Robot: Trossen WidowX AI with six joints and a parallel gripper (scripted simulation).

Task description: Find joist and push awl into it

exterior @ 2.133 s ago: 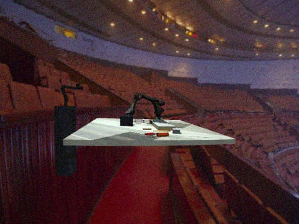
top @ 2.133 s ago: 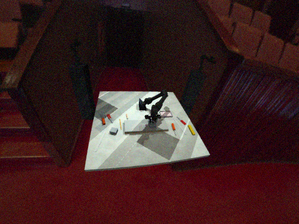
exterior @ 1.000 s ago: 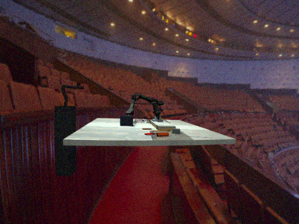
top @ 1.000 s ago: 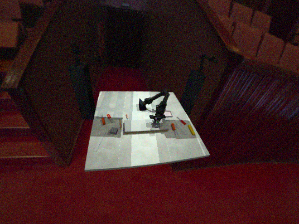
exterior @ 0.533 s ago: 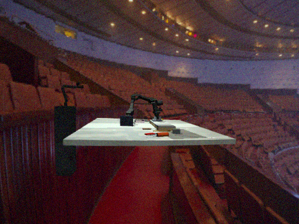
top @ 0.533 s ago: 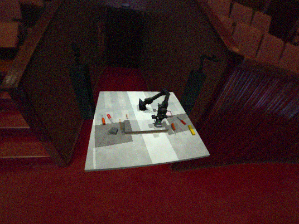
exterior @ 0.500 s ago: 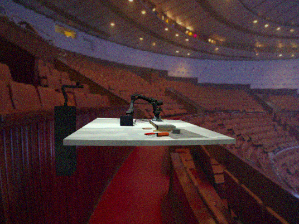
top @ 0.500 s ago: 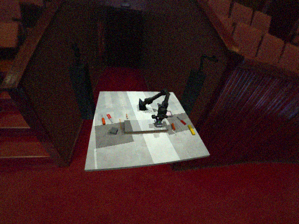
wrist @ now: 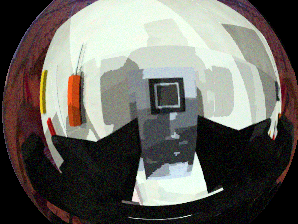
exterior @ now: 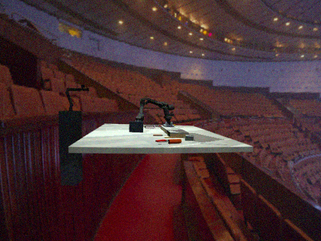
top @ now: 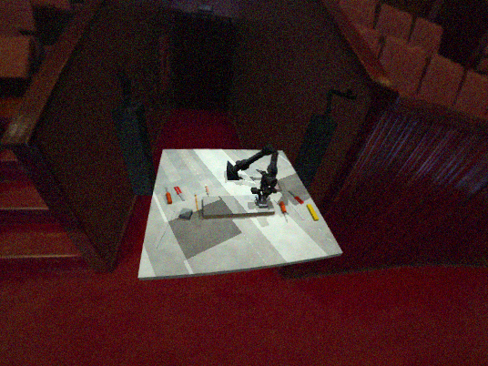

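My gripper tip is now 490 mm to the left of the thin orange tool, 60 mm above it and 20 mm past it. Also, from my gripper tip: tray (230 mm behind, 130 mm to the left, 50 mm below); then stud finder (20 mm above, 10 mm ahead); then yellow tool (420 mm to the left, 60 mm below, 60 mm ahead).
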